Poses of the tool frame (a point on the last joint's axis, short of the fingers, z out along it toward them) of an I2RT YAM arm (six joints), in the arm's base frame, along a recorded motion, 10 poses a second.
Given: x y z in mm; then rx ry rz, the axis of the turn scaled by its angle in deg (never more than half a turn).
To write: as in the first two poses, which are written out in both.
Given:
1: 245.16, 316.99, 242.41, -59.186, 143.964, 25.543
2: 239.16, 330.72, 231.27, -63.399, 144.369, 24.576
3: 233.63, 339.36, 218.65, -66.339, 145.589, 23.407
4: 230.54, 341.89, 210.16, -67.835, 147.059, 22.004
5: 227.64, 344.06, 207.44, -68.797, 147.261, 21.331
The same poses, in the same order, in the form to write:
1: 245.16, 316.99, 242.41; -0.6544, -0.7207, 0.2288; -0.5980, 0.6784, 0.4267; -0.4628, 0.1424, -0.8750
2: 239.16, 330.72, 231.27; -0.6314, -0.7500, 0.1971; -0.6425, 0.6483, 0.4085; -0.4342, 0.1313, -0.8912
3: 233.63, 339.36, 218.65; -0.6213, -0.7656, 0.1670; -0.6747, 0.6310, 0.3830; -0.3986, 0.1252, -0.9085
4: 230.54, 341.89, 210.16; -0.6211, -0.7698, 0.1470; -0.6930, 0.6271, 0.3556; -0.3659, 0.1189, -0.9230
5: 227.64, 344.06, 207.44; -0.6156, -0.7753, 0.1415; -0.7032, 0.6214, 0.3454; -0.3557, 0.1131, -0.9277
